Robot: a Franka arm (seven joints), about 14 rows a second.
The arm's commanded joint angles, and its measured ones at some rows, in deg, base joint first. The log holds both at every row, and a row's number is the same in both.
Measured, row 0:
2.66 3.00 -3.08 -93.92 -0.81 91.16 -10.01
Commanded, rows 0 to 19:
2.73 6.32 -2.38 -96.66 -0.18 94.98 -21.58
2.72 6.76 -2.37 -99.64 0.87 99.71 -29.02
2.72 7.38 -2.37 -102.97 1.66 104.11 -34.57
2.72 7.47 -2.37 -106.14 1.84 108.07 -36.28
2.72 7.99 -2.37 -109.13 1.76 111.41 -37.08
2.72 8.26 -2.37 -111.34 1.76 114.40 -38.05
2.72 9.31 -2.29 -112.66 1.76 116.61 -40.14
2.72 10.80 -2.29 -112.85 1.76 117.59 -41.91
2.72 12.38 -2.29 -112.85 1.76 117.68 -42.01
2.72 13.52 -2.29 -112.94 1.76 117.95 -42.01
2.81 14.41 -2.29 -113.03 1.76 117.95 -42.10
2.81 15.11 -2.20 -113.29 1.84 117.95 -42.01
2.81 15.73 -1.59 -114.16 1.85 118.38 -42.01
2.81 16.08 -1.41 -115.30 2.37 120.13 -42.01
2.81 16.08 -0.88 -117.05 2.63 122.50 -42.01
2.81 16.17 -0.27 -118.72 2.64 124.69 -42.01
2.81 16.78 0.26 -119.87 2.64 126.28 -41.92
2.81 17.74 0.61 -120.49 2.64 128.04 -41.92
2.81 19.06 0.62 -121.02 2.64 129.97 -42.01
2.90 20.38 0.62 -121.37 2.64 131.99 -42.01
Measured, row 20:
2.81 18.46 0.67 -120.45 1.74 128.45 -41.00
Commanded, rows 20 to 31:
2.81 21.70 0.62 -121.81 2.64 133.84 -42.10
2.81 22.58 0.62 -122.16 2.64 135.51 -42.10
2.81 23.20 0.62 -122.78 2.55 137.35 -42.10
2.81 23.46 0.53 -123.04 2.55 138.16 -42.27
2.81 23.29 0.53 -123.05 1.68 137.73 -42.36
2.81 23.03 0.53 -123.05 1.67 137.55 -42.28
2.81 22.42 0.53 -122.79 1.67 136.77 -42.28
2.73 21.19 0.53 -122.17 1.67 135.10 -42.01
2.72 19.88 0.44 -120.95 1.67 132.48 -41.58
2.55 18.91 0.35 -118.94 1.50 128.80 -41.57
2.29 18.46 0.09 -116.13 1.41 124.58 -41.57
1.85 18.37 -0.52 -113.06 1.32 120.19 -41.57
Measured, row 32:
2.62 20.29 0.25 -117.64 1.66 127.56 -41.22
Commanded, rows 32 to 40:
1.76 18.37 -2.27 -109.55 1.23 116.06 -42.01
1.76 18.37 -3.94 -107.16 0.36 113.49 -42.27
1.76 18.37 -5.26 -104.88 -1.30 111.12 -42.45
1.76 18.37 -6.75 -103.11 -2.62 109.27 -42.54
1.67 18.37 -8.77 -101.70 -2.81 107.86 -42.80
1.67 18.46 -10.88 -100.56 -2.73 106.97 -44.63
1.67 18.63 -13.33 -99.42 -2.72 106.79 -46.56
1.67 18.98 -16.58 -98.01 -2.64 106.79 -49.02
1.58 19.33 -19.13 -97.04 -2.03 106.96 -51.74
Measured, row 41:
1.72 17.99 -15.03 -100.51 -2.37 108.52 -47.26
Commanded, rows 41 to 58:
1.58 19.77 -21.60 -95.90 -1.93 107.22 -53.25
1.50 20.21 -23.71 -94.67 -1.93 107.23 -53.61
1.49 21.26 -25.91 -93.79 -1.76 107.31 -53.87
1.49 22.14 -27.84 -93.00 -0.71 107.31 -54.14
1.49 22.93 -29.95 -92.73 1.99 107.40 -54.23
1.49 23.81 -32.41 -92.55 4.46 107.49 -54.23
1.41 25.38 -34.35 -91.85 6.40 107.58 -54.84
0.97 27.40 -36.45 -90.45 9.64 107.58 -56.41
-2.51 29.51 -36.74 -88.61 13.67 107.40 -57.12
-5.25 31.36 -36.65 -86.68 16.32 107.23 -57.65
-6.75 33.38 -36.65 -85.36 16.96 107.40 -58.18
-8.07 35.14 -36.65 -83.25 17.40 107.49 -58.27
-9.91 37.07 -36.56 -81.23 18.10 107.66 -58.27
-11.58 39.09 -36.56 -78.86 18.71 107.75 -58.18
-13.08 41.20 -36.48 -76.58 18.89 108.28 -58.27
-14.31 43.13 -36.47 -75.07 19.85 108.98 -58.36
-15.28 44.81 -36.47 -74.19 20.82 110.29 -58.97
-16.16 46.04 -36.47 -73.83 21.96 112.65 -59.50
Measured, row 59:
-13.83 41.64 -36.45 -78.41 19.31 110.89 -57.90
